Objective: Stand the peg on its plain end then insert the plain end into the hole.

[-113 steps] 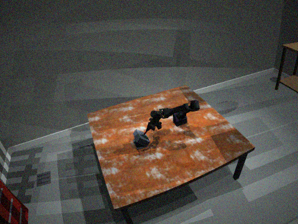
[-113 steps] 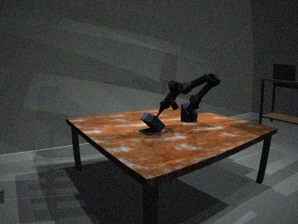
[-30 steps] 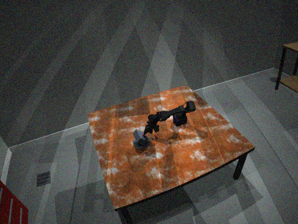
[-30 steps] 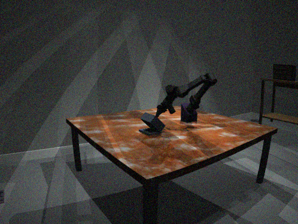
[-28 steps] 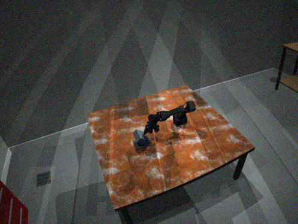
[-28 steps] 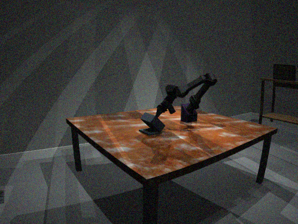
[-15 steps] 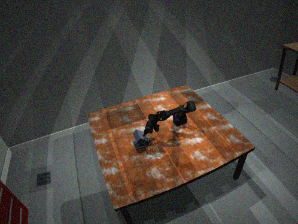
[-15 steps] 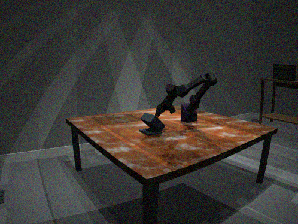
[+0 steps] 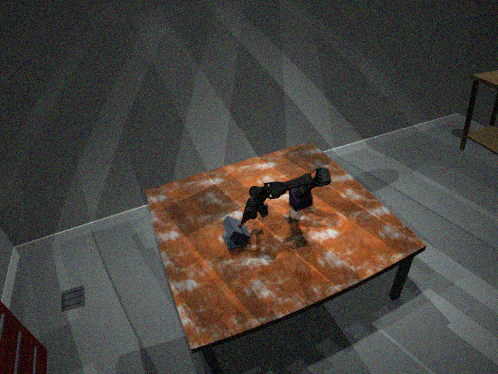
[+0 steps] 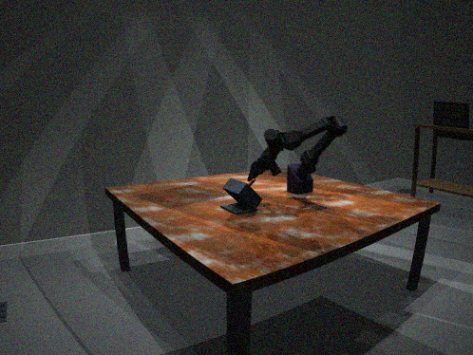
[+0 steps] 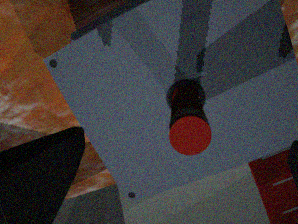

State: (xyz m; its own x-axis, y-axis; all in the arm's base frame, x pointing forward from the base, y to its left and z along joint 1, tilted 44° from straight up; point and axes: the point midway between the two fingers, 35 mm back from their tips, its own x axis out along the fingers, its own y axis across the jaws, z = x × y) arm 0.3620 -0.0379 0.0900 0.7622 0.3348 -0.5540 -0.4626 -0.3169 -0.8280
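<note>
My gripper tip is 1 cm above the peg. From my gripper tip the other things lie so: sloped panel: 5 cm below, 4 cm ahead, 1 cm to the right.
</note>
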